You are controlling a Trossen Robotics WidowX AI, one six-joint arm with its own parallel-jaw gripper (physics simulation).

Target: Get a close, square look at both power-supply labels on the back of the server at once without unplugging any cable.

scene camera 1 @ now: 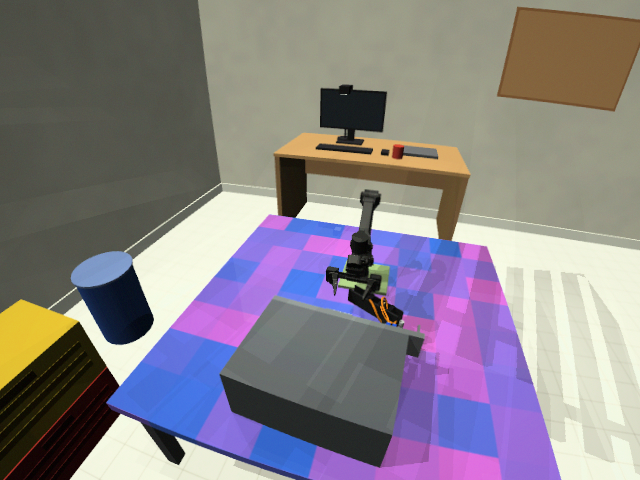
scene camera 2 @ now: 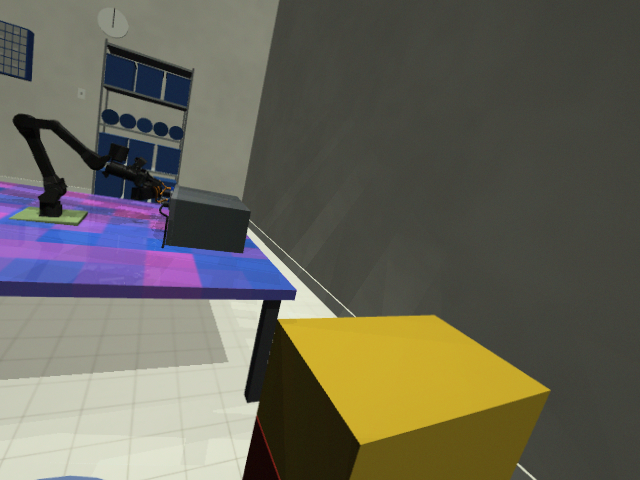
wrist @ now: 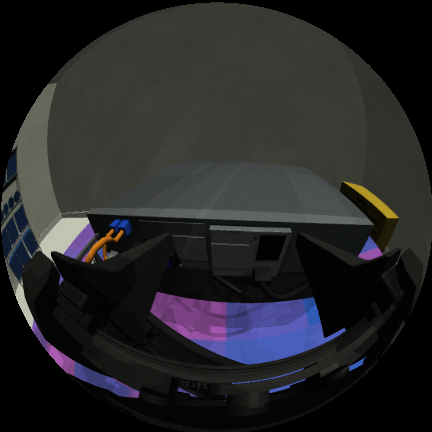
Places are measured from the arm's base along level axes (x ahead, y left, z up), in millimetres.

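Pixels of known places: gripper, fingertip midpoint: (scene camera 1: 348, 297) (scene camera 2: 161, 184) (wrist: 235, 240); arm's base at its link origin: (scene camera 2: 50, 215).
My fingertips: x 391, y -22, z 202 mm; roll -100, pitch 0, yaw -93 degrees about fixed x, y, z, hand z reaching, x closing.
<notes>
Ahead of a thing's pixels: the offset from my fingertips to its middle. "spot": to the spot under its first point.
The grey server (scene camera 1: 315, 356) (scene camera 2: 206, 224) (wrist: 240, 192) sits on the table, its back facing the arm. My gripper (scene camera 1: 351, 293) (wrist: 235, 240) is open and empty, a little short of the back panel. Between the fingers in the wrist view, a light-framed power-supply unit @[dx +43, dy +0, dz -63 mm] (wrist: 230, 257) bears a black rectangle @[spot: dx +37, dy -46, dz -46 mm] (wrist: 271, 247). A second, darker panel @[spot: dx +58, dy +45, dz -58 mm] (wrist: 190, 246) lies left of it, partly shaded. No label text is legible. A black cord @[spot: dx +5, dy -74, dz -107 mm] (wrist: 285, 294) runs from a plug @[dx +27, dy -40, dz -87 mm] (wrist: 263, 273). Orange cables @[spot: dx -7, dy +104, dz +1 mm] (wrist: 102, 243) (scene camera 1: 384, 308) end in blue connectors @[spot: dx +56, dy +132, dz -26 mm] (wrist: 121, 226). The left finger hides part of the panel.
A black arm-like piece @[spot: dx -45, dy +52, dz -48 mm] (scene camera 1: 364, 301) (wrist: 187, 345) stands behind the server, close below the gripper. A grey bracket @[spot: dx +103, dy +217, dz -47 mm] (scene camera 1: 415, 343) juts from the server's corner. A blue bin (scene camera 1: 118, 304) and yellow cabinet (scene camera 1: 36, 335) (scene camera 2: 408, 361) (wrist: 377, 207) stand beyond the table.
</notes>
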